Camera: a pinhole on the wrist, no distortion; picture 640 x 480 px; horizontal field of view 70.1 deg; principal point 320.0 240.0 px. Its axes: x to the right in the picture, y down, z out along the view. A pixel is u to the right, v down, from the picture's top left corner.
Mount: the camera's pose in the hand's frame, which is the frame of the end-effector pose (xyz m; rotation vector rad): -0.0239 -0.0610 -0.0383 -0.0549 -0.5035 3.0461
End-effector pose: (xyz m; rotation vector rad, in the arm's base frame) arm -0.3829 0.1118 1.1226 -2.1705 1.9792 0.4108
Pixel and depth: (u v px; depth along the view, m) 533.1 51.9 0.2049
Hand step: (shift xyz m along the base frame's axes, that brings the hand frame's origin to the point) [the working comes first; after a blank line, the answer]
In the camera's frame: 0.0957 -0.0845 0.2049

0.0159 0.1778 -0.1334
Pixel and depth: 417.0 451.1 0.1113
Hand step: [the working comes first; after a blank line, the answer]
In the camera's frame: 0.0237 0.0515 0.1113

0.1345 0.0818 -0.0377
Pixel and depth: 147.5 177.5 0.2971
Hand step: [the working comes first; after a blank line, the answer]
In the camera's frame: -0.1124 -0.0407 0.2971

0.1076 0.0203 -0.2765
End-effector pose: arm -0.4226 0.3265 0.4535 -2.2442 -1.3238 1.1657
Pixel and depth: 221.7 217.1 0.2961
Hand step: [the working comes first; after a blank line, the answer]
In the camera's frame: -0.0638 -0.0149 0.2961

-0.2691 0.0643 -0.0843
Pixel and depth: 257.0 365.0 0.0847
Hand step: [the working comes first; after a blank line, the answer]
In the camera's frame: -0.0117 0.0232 0.0847

-0.0970 0.0403 0.0523
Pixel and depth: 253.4 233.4 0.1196
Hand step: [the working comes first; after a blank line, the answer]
In the camera's frame: -0.0175 -0.0017 0.1196

-0.1197 0.0322 0.0164
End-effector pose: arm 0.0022 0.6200 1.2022 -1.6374 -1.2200 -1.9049
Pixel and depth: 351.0 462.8 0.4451
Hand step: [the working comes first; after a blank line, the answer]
In the camera's frame: 0.0302 0.2174 0.4451

-0.0792 0.4528 -0.2429
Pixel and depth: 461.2 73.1 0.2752
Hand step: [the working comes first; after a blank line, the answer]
In the camera's frame: 0.0852 -0.1007 0.2752

0.1540 0.1937 -0.1354
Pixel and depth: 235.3 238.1 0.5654
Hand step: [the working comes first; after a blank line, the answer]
In the camera's frame: -0.1050 -0.0024 0.5654

0.1183 0.5445 -0.0595
